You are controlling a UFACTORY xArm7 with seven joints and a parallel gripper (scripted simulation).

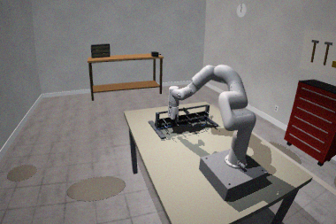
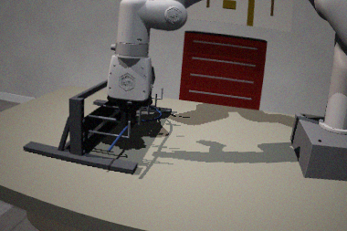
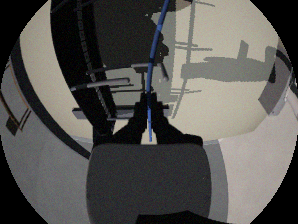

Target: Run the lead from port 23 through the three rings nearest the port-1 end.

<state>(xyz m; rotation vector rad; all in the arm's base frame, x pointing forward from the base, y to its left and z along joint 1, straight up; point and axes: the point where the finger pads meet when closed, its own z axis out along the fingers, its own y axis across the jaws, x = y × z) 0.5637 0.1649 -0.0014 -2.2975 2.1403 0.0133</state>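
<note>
My hand is 140 mm to the left of the rack, 110 mm short of it and 20 mm above it.
</note>
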